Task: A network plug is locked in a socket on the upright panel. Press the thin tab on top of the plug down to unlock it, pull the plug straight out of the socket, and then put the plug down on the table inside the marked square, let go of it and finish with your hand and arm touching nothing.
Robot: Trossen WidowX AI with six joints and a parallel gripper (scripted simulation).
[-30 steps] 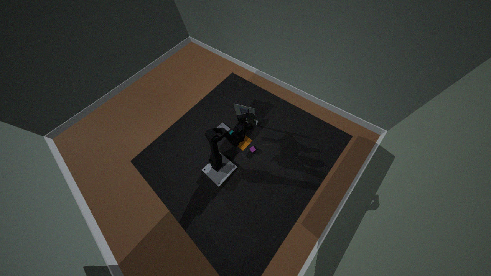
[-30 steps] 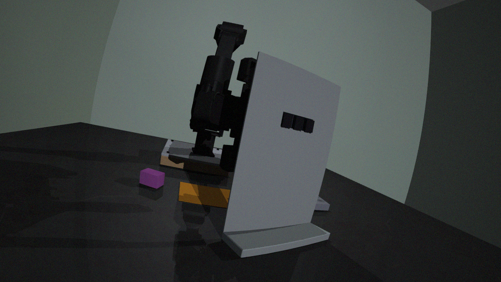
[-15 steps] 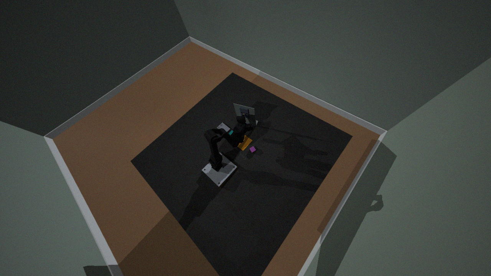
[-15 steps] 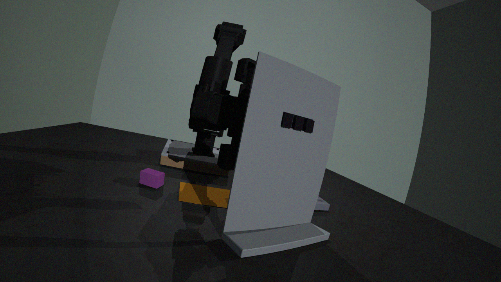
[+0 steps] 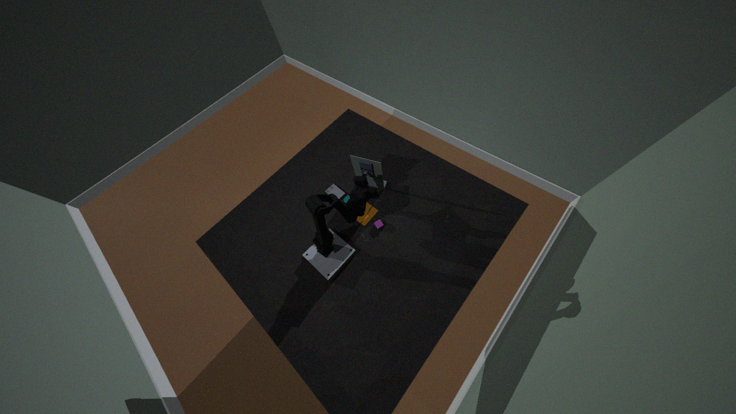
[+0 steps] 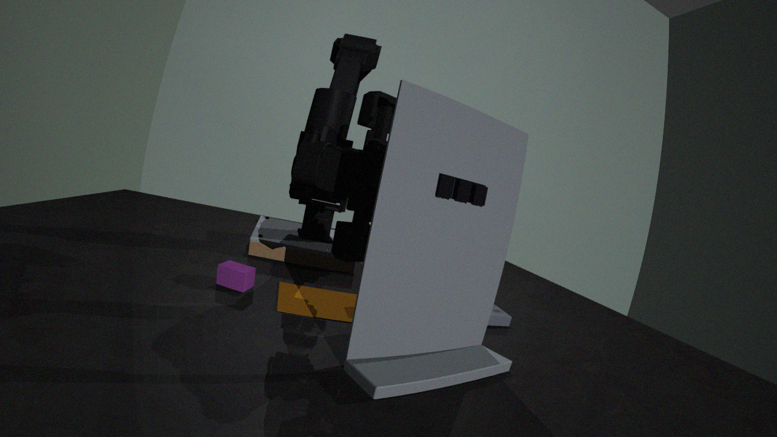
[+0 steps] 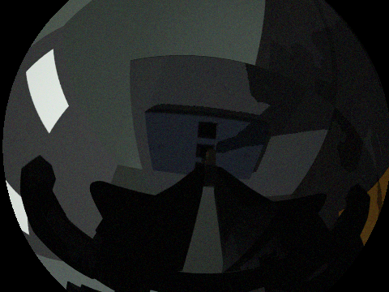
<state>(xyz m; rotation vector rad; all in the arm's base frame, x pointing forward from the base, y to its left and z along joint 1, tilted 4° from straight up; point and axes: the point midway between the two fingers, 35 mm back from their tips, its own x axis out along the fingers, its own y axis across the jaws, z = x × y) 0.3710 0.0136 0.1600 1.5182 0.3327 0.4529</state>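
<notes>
My gripper tip is now 170 mm above the orange marked square, 130 mm past it and 60 mm to the left of it. From my gripper tip the other things lie so: upright panel (60 mm below, 40 mm ahead, 10 mm to the left); then flat grey tile (160 mm to the left, 160 mm below, 120 mm behind).
</notes>
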